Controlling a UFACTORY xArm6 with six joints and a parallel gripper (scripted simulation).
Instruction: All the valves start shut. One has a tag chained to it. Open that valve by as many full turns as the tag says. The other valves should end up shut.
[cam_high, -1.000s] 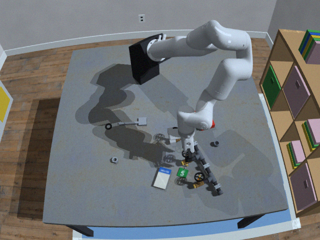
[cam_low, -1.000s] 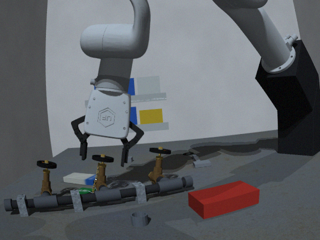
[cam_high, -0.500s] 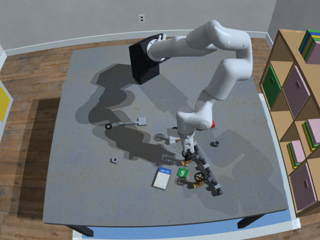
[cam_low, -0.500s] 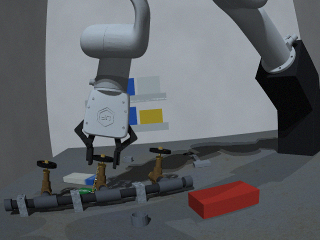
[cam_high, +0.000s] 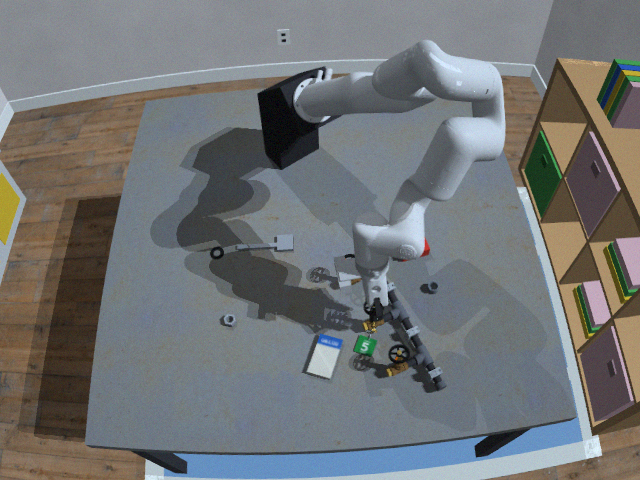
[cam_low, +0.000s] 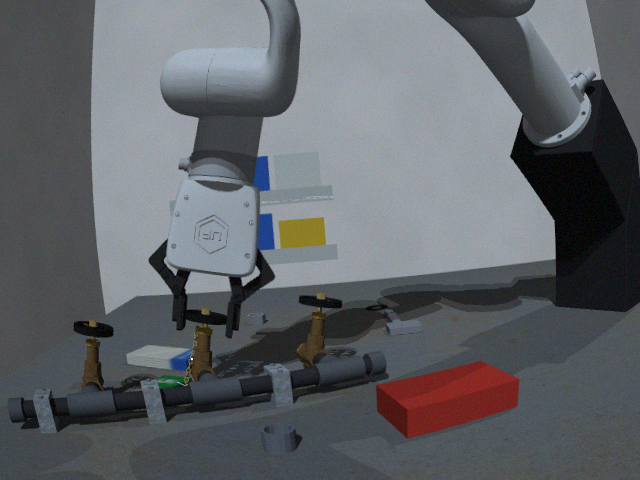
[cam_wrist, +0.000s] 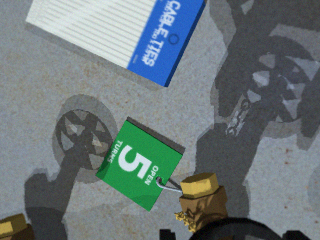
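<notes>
Now: the green tag 9 cm below my hand and 6 cm ahead of it. Also, from my hand: notepad (13 cm ahead, 9 cm to the right, 8 cm below); grey flat tool (32 cm to the right, 16 cm behind, 8 cm below); red block (27 cm behind, 7 cm below, 5 cm to the left).
</notes>
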